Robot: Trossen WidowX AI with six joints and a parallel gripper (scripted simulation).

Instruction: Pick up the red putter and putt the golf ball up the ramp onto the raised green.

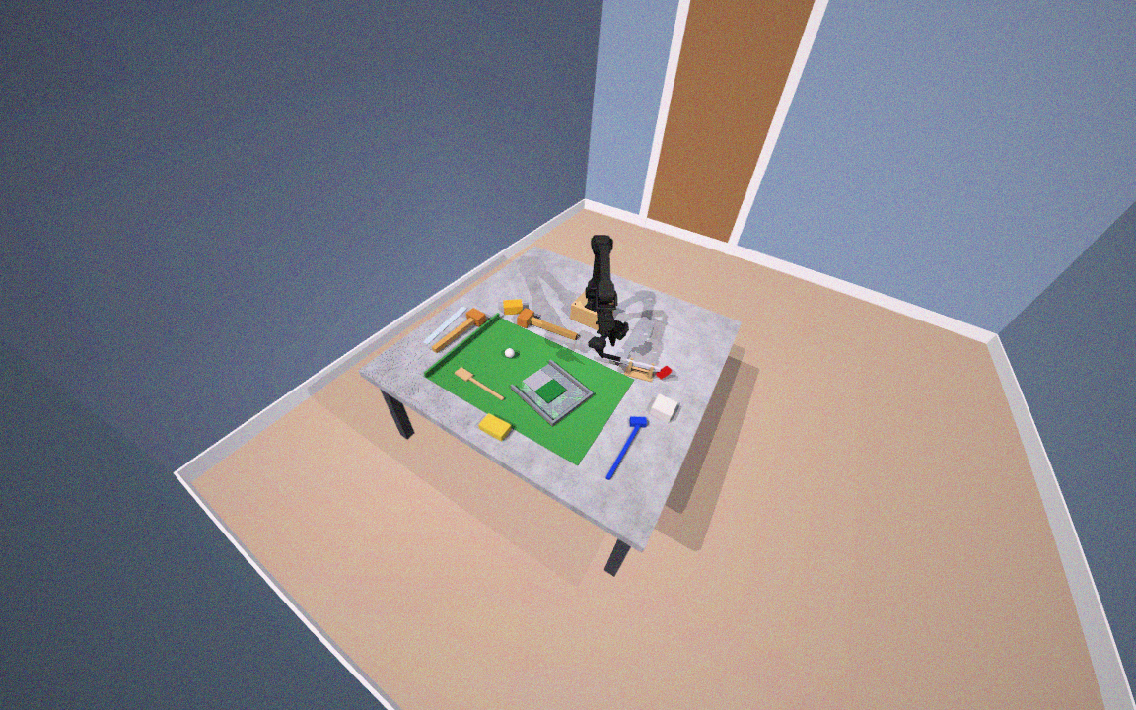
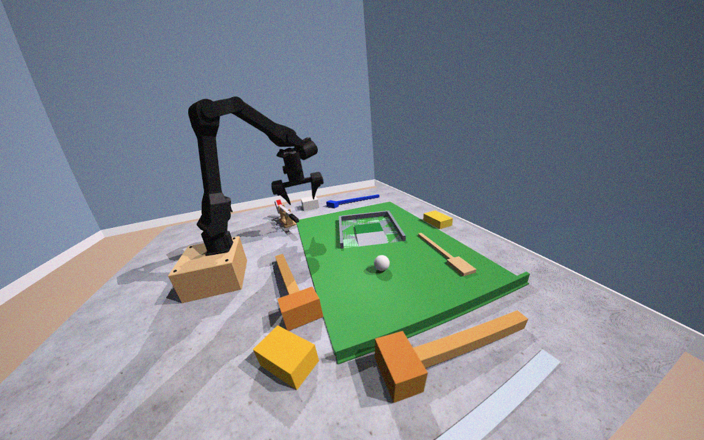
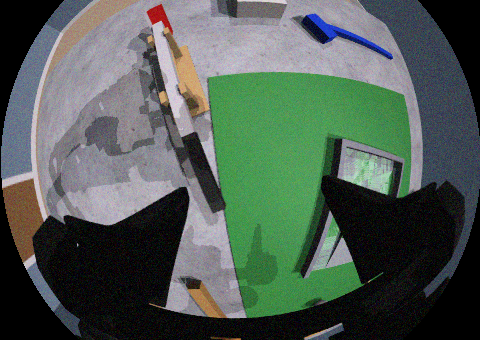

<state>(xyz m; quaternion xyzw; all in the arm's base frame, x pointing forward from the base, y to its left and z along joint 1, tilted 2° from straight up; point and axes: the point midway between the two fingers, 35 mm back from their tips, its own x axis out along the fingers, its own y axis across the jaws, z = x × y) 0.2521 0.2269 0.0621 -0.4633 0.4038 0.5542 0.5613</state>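
My gripper tip is now 110 mm to the right of the red putter, 80 mm past it and 60 mm above it. The rest, counted from my gripper tip: white block 300 mm to the left, 100 mm below, 30 mm ahead; then blue putter 260 mm to the left, 260 mm ahead, 110 mm below; then green mat 230 mm ahead, 220 mm to the right, 120 mm below.
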